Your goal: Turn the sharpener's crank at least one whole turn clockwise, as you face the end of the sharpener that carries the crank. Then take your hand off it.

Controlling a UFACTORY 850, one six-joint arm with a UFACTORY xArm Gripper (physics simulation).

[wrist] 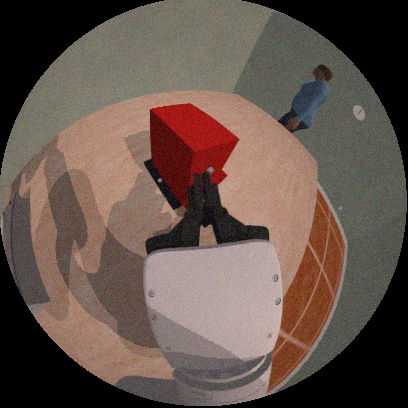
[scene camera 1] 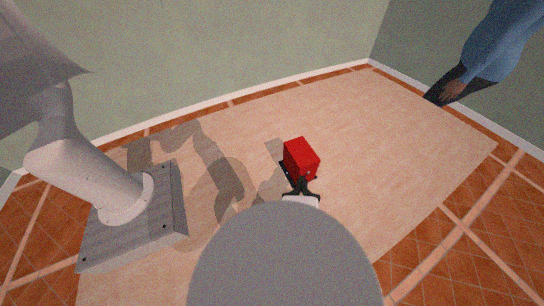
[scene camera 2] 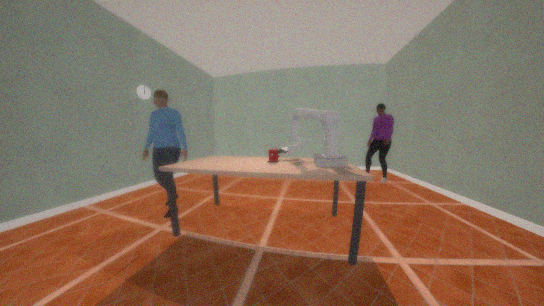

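The sharpener is a red block (scene camera 1: pixel 301 153) (scene camera 2: pixel 273 155) (wrist: pixel 192 130) standing on the table on a black base (wrist: pixel 163 185). In the wrist view a small red piece (wrist: pixel 218 176), which looks like part of the crank, shows just right of the fingertips, with a small grey round part (wrist: pixel 210 170) above them; the rest of the crank is hidden behind the fingers. My gripper (scene camera 1: pixel 302 179) (scene camera 2: pixel 281 150) (wrist: pixel 201 180) is shut and empty. Its fingertips are in front of the sharpener's crank end, close to the crank; whether they touch it I cannot tell.
The table (scene camera 1: pixel 400 130) (scene camera 2: pixel 225 166) bears the arm's grey base plate (scene camera 1: pixel 172 200) (scene camera 2: pixel 331 161). A large grey part of the arm (scene camera 1: pixel 285 255) blocks the lower middle of scene camera 1. A person in blue (scene camera 1: pixel 492 45) (scene camera 2: pixel 167 127) (wrist: pixel 310 100) and one in purple (scene camera 2: pixel 382 127) stand beyond the table.
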